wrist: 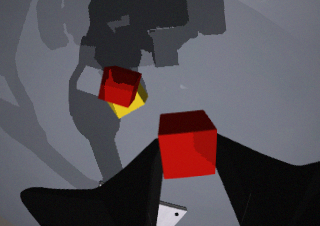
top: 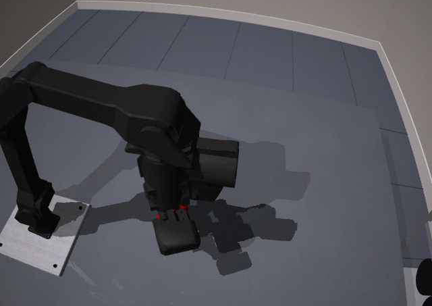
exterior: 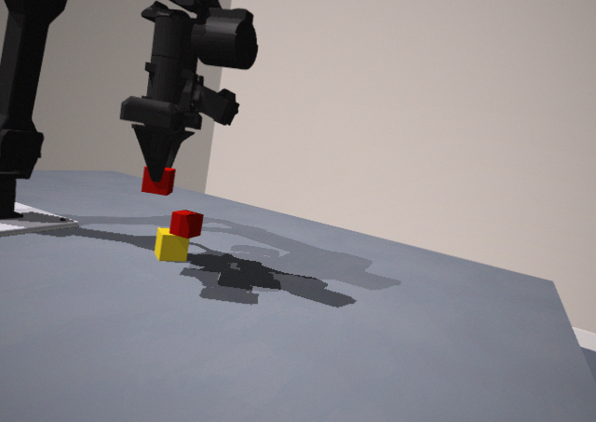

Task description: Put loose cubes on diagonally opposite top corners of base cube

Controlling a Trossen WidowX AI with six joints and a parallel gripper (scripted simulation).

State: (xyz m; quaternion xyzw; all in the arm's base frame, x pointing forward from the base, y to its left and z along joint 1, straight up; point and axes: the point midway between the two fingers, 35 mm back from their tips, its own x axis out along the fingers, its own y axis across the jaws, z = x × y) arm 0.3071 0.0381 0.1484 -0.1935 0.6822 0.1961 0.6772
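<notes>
My gripper tip is 10 cm above the yellow base cube, 6 cm to the right of it and 2 cm past it.
</notes>
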